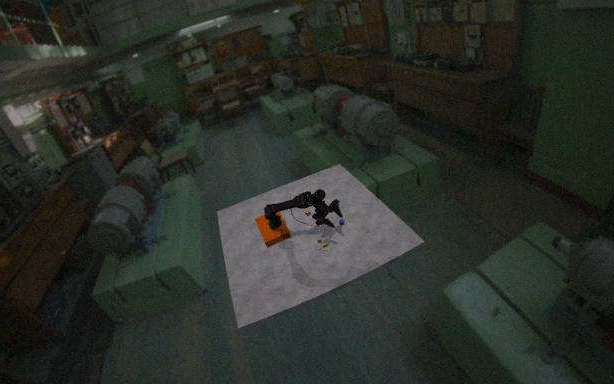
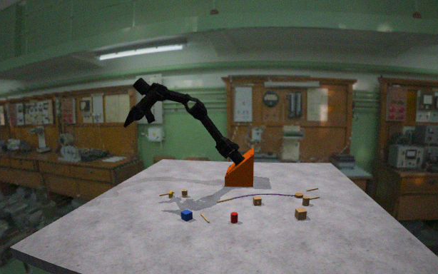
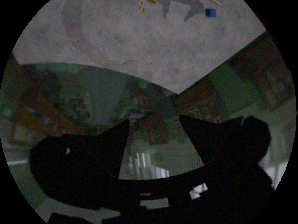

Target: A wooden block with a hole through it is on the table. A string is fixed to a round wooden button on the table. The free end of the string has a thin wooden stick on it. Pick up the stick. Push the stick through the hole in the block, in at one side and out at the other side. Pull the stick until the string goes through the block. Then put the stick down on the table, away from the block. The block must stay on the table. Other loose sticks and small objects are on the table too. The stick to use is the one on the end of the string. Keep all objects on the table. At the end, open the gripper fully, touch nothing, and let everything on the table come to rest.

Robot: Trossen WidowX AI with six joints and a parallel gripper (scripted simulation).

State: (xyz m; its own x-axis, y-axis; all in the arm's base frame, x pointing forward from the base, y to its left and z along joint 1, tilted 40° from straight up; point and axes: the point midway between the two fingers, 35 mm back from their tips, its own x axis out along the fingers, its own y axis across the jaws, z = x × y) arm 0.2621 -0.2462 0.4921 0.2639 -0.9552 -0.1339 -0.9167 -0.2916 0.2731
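Right now my gripper tip is 460 mm to the right of the thin wooden stick and 330 mm above it. Also, from my gripper tip: blue cube (320 mm below, 300 mm to the left, 190 mm ahead); then yellow piece (320 mm below, 190 mm to the left, 30 mm behind); then red cylinder (480 mm to the left, 320 mm below, 210 mm ahead).
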